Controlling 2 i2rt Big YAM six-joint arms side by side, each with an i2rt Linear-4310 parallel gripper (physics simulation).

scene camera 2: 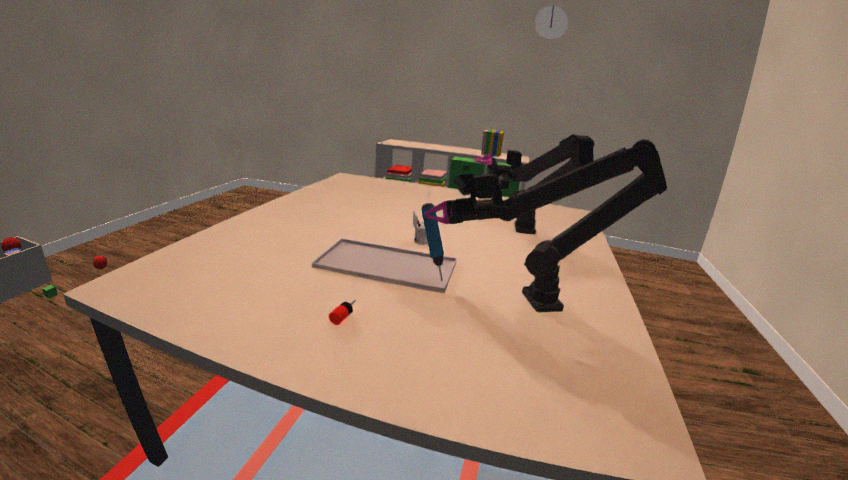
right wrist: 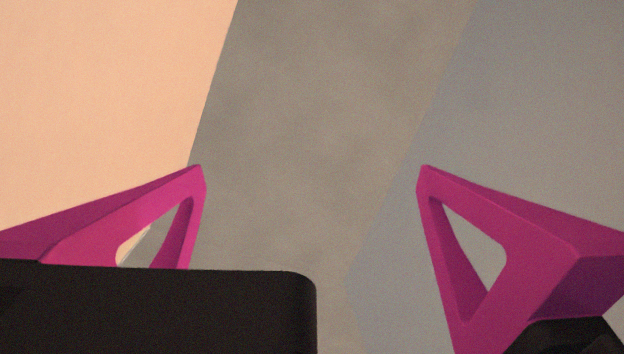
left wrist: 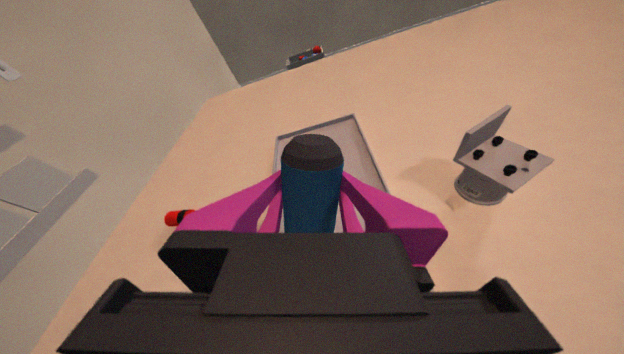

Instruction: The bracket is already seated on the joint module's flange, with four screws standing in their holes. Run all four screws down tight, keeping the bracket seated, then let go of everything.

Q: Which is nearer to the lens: the grey joint module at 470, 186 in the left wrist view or the blue screwdriver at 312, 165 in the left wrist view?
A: The blue screwdriver.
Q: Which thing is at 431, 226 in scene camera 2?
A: A blue screwdriver.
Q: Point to a grey bracket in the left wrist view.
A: At 490, 166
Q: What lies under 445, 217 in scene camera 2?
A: My left gripper.
